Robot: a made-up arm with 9 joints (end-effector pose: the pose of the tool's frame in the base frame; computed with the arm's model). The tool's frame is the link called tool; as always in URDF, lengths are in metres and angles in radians.
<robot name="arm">
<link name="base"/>
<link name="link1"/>
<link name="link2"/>
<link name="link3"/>
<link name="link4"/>
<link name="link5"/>
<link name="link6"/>
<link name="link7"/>
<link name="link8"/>
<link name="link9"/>
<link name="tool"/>
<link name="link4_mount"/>
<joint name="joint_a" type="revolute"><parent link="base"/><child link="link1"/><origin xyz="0.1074 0.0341 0.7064"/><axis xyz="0 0 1"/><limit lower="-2.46" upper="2.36" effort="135" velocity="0.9"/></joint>
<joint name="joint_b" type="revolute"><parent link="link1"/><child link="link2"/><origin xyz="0.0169 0.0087 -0.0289"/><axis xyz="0 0 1"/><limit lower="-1.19" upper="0.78" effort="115" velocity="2.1"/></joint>
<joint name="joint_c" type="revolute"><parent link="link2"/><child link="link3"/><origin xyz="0.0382 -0.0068 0.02" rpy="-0.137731 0.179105 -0.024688"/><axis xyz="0 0 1"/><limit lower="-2.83" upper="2.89" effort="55" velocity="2.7"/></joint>
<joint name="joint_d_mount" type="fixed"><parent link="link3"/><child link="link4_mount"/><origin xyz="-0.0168 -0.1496 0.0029"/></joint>
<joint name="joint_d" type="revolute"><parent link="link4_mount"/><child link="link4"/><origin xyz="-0.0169 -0.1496 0.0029" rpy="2.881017 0.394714 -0.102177"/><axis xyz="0 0 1"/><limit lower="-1.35" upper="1.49" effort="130" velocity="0.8"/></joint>
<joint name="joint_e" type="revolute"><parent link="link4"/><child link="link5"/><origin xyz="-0.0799 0.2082 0.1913" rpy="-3.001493 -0.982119 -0.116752"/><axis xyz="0 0 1"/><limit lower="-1.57" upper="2.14" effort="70" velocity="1.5"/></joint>
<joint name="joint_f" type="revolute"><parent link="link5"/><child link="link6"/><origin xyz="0.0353 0.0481 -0.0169" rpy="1.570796 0 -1.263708"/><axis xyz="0 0 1"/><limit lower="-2.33" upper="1.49" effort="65" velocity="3"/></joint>
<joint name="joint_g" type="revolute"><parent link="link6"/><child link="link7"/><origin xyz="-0.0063 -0.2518 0.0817" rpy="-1.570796 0 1.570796"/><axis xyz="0 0 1"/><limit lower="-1.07" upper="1.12" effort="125" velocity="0.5"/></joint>
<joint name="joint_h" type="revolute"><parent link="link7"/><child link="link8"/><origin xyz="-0.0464 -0.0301 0.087" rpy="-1.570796 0 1.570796"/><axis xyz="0 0 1"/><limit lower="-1.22" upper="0.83" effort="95" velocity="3.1"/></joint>
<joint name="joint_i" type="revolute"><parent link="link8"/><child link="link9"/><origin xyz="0.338 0.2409 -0.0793" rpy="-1.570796 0 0"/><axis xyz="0 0 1"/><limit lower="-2.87" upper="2.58" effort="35" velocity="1.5"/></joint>
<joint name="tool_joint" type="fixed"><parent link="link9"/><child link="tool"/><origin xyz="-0.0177 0.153 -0.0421" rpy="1.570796 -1.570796 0"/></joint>
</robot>
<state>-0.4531 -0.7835 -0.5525 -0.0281 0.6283 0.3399 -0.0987 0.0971 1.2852</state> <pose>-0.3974 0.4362 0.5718 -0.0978 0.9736 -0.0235 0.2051</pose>
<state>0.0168 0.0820 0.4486 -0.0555 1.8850 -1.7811 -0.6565 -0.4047 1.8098</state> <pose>0.2483 -0.4554 0.8898 0.0821 -0.8603 -0.4860 0.1300</pose>
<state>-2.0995 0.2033 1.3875 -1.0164 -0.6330 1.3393 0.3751 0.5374 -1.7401</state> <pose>0.1727 -0.6622 0.1745 -0.1515 -0.3178 0.0224 0.9357</pose>
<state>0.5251 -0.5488 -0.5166 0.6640 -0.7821 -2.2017 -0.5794 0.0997 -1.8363</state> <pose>-0.5273 -0.2876 0.4553 0.0424 0.5767 0.3945 0.7141</pose>
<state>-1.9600 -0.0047 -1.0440 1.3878 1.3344 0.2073 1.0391 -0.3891 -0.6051</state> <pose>0.2528 -0.0150 0.1221 0.1113 0.6020 0.4551 0.6466</pose>
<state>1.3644 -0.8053 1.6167 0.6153 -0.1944 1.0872 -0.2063 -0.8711 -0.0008</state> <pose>0.5785 -0.0982 0.2908 0.4600 0.5965 0.1745 0.6341</pose>
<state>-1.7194 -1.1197 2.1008 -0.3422 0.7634 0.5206 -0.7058 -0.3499 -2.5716</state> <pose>-0.2439 0.0644 0.4189 0.5568 0.1654 -0.3529 0.7335</pose>
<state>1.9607 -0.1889 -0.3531 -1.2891 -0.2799 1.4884 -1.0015 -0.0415 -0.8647</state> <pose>0.4069 -0.0851 0.6079 0.2846 0.8290 0.4416 0.1914</pose>
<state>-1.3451 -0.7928 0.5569 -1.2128 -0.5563 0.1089 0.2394 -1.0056 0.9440</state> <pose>-0.4703 0.3214 0.3252 -0.5161 0.5463 0.5724 0.3279</pose>
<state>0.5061 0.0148 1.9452 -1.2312 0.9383 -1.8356 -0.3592 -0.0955 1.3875</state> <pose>0.5570 0.3994 0.5868 0.6842 0.1204 0.0595 0.7169</pose>
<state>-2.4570 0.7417 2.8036 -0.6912 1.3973 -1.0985 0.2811 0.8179 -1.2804</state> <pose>0.4443 -0.7517 0.3866 -0.3171 0.4983 0.0485 0.8055</pose>
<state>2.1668 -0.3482 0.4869 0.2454 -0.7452 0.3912 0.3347 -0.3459 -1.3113</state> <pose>1.0899 0.1247 0.3773 -0.0372 -0.2495 0.3517 0.9015</pose>
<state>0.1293 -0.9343 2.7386 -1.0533 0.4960 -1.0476 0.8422 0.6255 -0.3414</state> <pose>0.8392 -0.1235 0.2919 -0.1127 0.3537 0.3728 0.8504</pose>
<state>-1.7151 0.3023 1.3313 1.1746 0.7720 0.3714 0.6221 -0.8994 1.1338</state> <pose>-0.2743 -0.0022 0.3362 -0.5270 0.6113 0.4639 0.3653</pose>
